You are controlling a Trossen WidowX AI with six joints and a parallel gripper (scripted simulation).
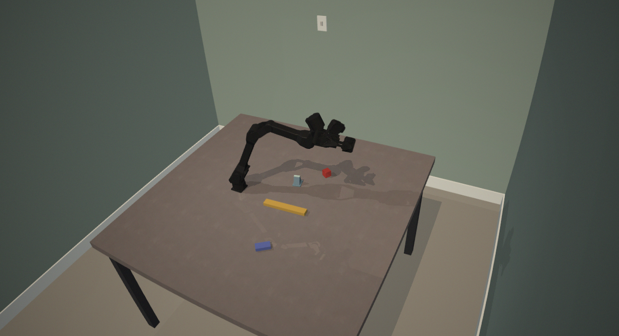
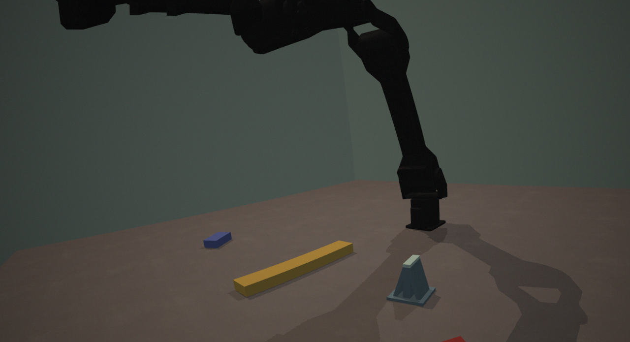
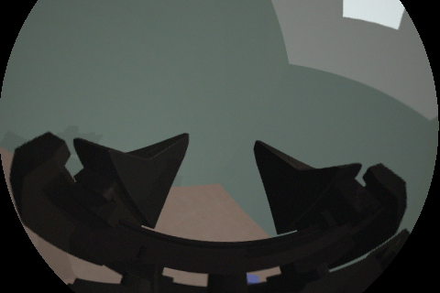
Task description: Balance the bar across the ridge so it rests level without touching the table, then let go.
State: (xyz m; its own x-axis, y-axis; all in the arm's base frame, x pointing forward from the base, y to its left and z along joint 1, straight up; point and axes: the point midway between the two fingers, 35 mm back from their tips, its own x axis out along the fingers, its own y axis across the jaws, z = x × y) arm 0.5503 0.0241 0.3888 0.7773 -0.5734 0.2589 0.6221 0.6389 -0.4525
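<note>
The yellow bar is 390 mm below my gripper tip, 280 mm behind it and 40 mm to the right of it. Also, from my gripper tip: blue block 390 mm below, 300 mm to the right, 250 mm behind; then red cube 380 mm below, 260 mm to the left, 210 mm behind.
</note>
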